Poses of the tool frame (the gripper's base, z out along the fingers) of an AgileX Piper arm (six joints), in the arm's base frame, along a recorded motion.
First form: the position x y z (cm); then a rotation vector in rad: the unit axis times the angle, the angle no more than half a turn.
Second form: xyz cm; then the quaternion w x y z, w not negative. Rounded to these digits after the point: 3 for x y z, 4 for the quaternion.
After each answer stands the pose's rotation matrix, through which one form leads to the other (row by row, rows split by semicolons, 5 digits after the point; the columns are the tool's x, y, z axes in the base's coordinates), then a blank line. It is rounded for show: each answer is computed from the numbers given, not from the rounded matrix.
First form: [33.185 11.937 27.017 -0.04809 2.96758 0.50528]
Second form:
[33.185 11.937 27.017 0.0654 -0.0159 0.9836 0.1675]
-0.99093 -0.05326 0.12334; -0.00944 0.94340 0.33152; -0.13402 0.32735 -0.93535

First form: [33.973 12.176 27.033 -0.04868 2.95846 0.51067]
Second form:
[33.973 12.176 27.033 0.0694 -0.0162 0.9829 0.1697]
-0.98983 -0.05536 0.13102; -0.00823 0.94190 0.33578; -0.14199 0.33129 -0.93278

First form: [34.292 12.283 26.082 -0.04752 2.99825 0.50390]
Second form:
[34.292 12.283 26.082 0.0504 -0.0156 0.9848 0.1655]
-0.99442 -0.04744 0.09418; -0.01405 0.94473 0.32756; -0.10451 0.32441 -0.94013

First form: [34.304 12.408 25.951 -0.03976 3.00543 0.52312]
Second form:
[34.304 12.408 25.951 0.0453 -0.0130 0.9841 0.1713]
-0.99555 -0.04116 0.08478; -0.01009 0.94098 0.33831; -0.09370 0.33595 -0.93721

